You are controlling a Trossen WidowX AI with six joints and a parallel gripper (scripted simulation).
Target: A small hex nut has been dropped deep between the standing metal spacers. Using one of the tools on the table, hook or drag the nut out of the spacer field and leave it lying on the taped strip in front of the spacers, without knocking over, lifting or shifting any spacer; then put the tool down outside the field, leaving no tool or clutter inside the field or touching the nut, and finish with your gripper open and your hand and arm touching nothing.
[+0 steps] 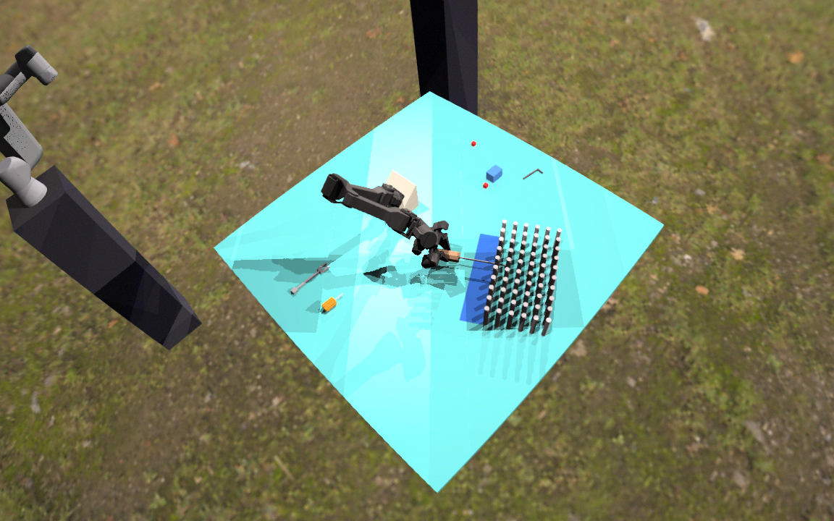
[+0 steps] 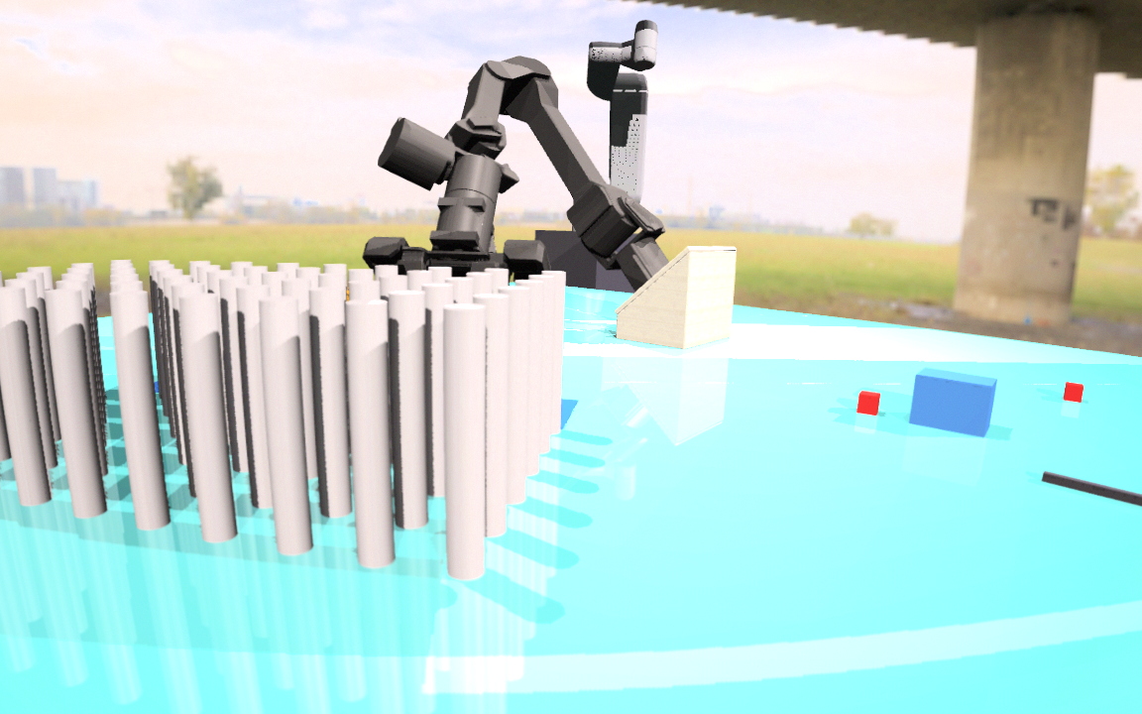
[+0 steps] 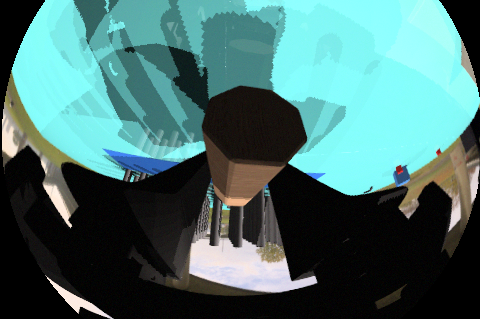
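Right now the blue taped strip is 130 mm ahead of my gripper tip, 30 mm to the left of it and 30 mm below it. Also, from my gripper tip: orange-handled screwdriver 420 mm to the right, 180 mm behind, 10 mm below; wooden-handled hook tool 90 mm ahead, 50 mm to the left; tiny grey hex nut 250 mm ahead, 150 mm to the left, 30 mm below.
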